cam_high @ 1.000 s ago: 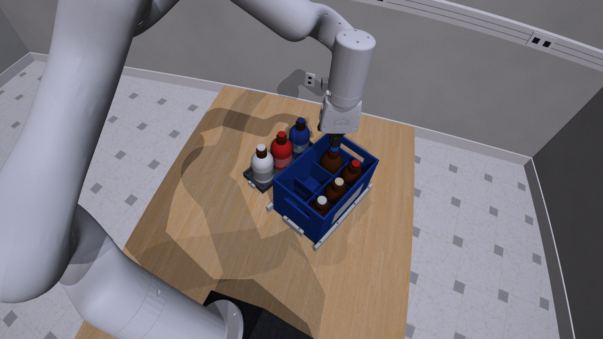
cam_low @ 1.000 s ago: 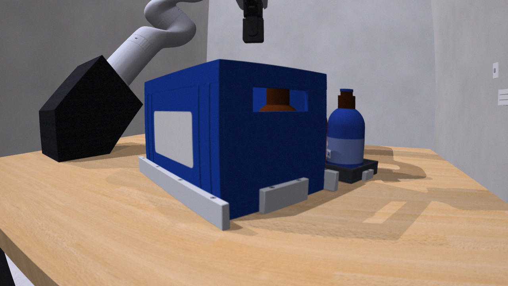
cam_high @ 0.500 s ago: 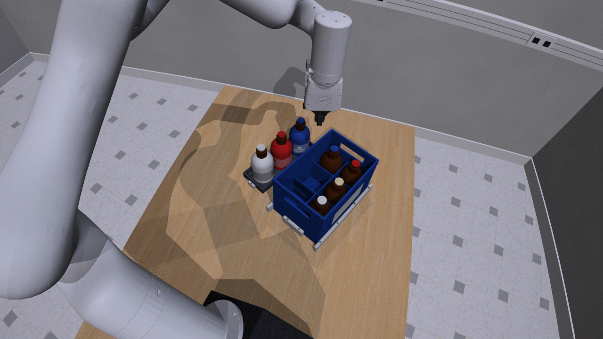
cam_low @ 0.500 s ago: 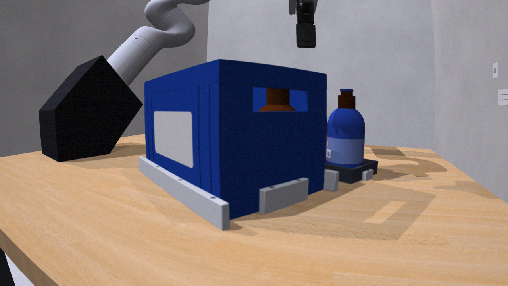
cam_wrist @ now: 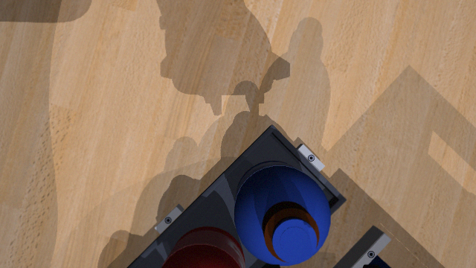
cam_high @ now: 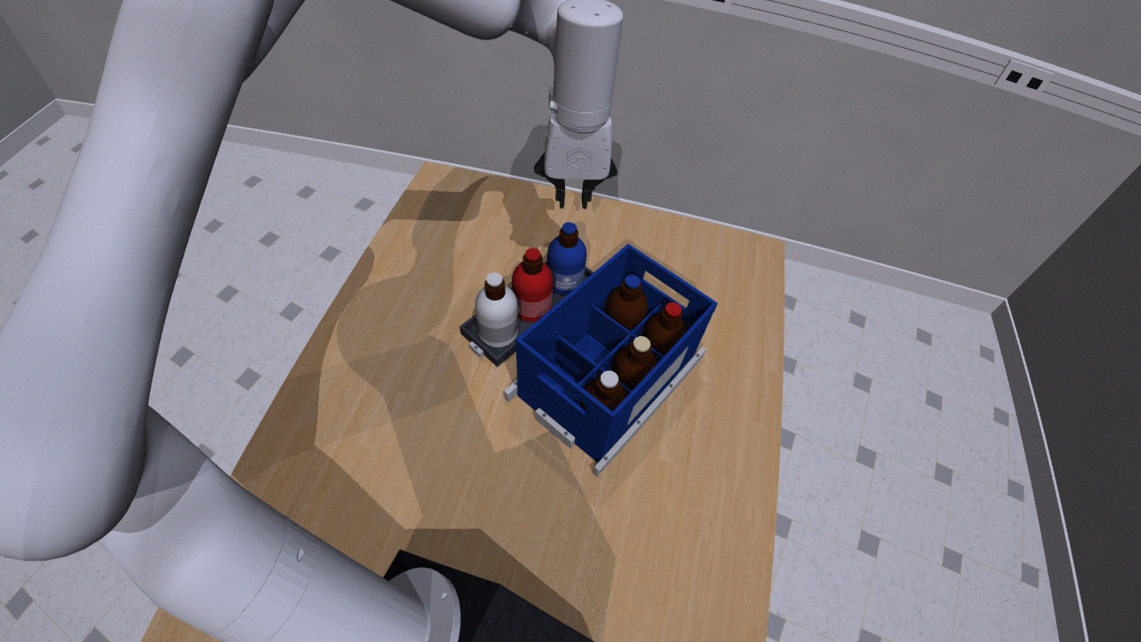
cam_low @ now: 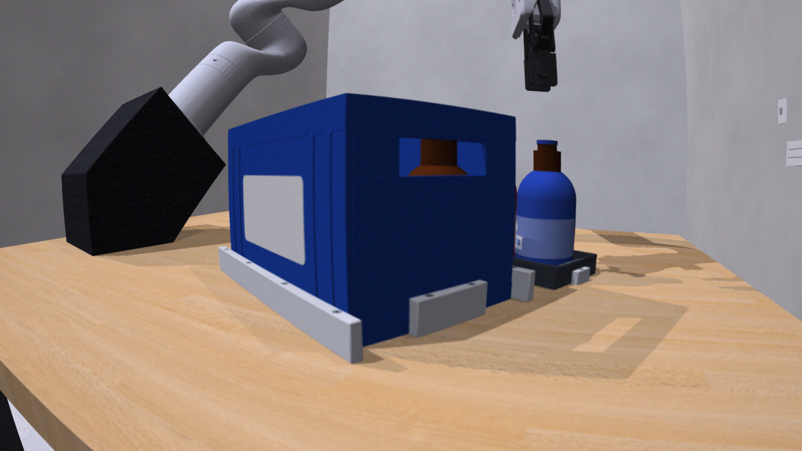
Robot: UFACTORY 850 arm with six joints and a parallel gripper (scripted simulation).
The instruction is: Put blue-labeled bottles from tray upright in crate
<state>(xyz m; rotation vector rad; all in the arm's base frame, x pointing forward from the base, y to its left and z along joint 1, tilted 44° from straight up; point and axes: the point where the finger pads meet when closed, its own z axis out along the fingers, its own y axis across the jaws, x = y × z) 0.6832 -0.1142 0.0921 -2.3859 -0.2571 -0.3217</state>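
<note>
Now: hand 1 cm short of the blue-labeled bottle and 16 cm above it. Round my hand: white-labeled bottle 15 cm behind, 9 cm to the left, 16 cm below; tray 7 cm behind, 5 cm to the left, 23 cm below; red-labeled bottle 7 cm behind, 5 cm to the left, 16 cm below.
</note>
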